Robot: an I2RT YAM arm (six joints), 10 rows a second.
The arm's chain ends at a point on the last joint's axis. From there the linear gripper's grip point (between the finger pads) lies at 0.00 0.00 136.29 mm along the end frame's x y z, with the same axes.
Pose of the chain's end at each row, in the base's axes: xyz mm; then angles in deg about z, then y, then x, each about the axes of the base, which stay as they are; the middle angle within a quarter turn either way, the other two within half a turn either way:
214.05 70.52 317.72 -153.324 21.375 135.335
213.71 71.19 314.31 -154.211 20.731 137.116
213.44 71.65 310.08 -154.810 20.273 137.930
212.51 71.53 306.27 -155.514 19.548 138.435
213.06 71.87 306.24 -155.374 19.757 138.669
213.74 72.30 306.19 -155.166 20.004 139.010
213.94 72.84 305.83 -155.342 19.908 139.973
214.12 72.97 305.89 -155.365 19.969 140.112
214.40 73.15 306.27 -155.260 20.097 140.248
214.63 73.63 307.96 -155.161 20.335 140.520
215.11 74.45 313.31 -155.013 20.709 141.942
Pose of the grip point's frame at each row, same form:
263.72 -18.70 227.45 -153.324 21.375 135.335
261.95 -15.55 220.91 -154.211 20.731 137.116
260.66 -14.01 215.18 -154.810 20.273 137.930
258.11 -13.68 210.17 -155.514 19.548 138.435
259.13 -12.84 209.92 -155.374 19.757 138.669
260.36 -11.70 209.52 -155.166 20.004 139.010
260.35 -9.58 207.70 -155.342 19.908 139.973
260.66 -9.18 207.60 -155.365 19.969 140.112
261.23 -8.70 207.87 -155.260 20.097 140.248
261.99 -7.62 209.32 -155.161 20.335 140.520
263.31 -4.14 212.93 -155.013 20.709 141.942

